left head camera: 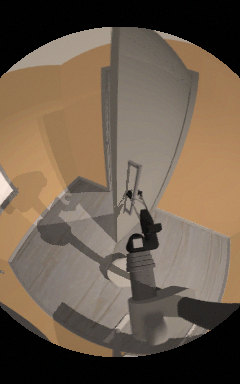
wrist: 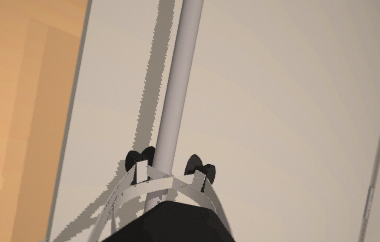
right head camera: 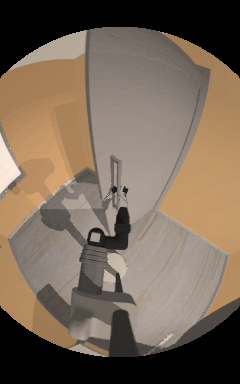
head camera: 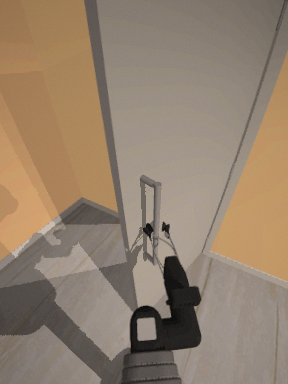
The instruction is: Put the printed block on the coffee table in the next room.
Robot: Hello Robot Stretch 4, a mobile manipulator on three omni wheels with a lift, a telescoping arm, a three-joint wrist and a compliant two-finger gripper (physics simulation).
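Where they show: gripper, fingertip midpoint: [left head camera: 132, 190] [wrist: 171, 163]; robot's base at its link origin: [left head camera: 123, 271] [right head camera: 110, 266].
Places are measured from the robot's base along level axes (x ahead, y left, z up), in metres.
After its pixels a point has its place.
Observation:
A grey door [head camera: 185, 100] @[y -0.136, x 0.594, z 1.450 m] [left head camera: 150, 100] @[y -0.094, x 0.559, z 1.547 m] [right head camera: 140, 100] @[y -0.113, x 0.575, z 1.518 m] [wrist: 275, 100] @[y -0.184, x 0.634, z 1.189 m] stands in front, swung ajar. Its upright bar handle [head camera: 157, 205] @[y -0.044, x 0.430, z 1.215 m] [left head camera: 136, 175] @[y -0.037, x 0.433, z 1.231 m] [right head camera: 119, 172] @[y -0.049, x 0.432, z 1.225 m] [wrist: 182, 75] @[y -0.049, x 0.431, z 1.168 m] is near the free left edge. My gripper [head camera: 157, 229] @[y -0.046, x 0.482, z 1.078 m] [left head camera: 135, 194] @[y -0.046, x 0.482, z 1.078 m] [right head camera: 120, 190] @[y -0.046, x 0.482, z 1.078 m] [wrist: 171, 163] @[y -0.046, x 0.482, z 1.078 m] is shut around the lower part of the handle. The bar lies between the fingertips, against the left one; a gap shows beside the right one. The printed block and the coffee table do not show in these views.
Orange walls [head camera: 255, 210] @[y -0.821, x 0.864, z 0.701 m] [left head camera: 215, 150] @[y -0.978, x 0.764, z 1.311 m] stand on both sides. The door frame [left head camera: 105, 125] @[y 0.125, x 1.454, z 1.225 m] shows left of the door. Wood-look floor [head camera: 235, 320] @[y -0.694, x 0.385, z -0.028 m] [right head camera: 165, 255] @[y -0.802, x 0.174, z -0.028 m] lies below, crossed at left by the robot's shadow.

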